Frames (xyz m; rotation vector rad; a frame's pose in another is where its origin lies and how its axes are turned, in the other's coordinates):
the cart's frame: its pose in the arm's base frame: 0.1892 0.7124 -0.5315 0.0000 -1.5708 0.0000
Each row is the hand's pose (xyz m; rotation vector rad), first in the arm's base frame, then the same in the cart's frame.
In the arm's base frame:
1: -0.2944 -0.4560 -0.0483 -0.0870 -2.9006 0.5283
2: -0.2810 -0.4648 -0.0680 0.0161 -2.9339 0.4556
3: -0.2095 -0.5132 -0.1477 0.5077 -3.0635 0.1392
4: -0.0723 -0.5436 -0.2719 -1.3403 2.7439 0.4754
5: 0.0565 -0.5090 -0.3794 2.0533 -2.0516 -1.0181
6: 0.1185 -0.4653 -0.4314 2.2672 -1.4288 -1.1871
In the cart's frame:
1: 0.4832 -1.1684 0.4836 0.2293 -1.3594 0.3197
2: 0.4635 -1.1772 0.4702 0.2439 -1.3845 0.2273
3: 0.3838 -1.2256 0.3987 0.3267 -1.5210 -0.1861
4: 0.2596 -1.2560 0.2615 0.4568 -1.4909 -0.9590
5: 0.1521 -1.2214 0.1327 0.5766 -1.0864 -1.7107
6: 0.1001 -1.1777 0.0707 0.6504 -0.6738 -2.0800

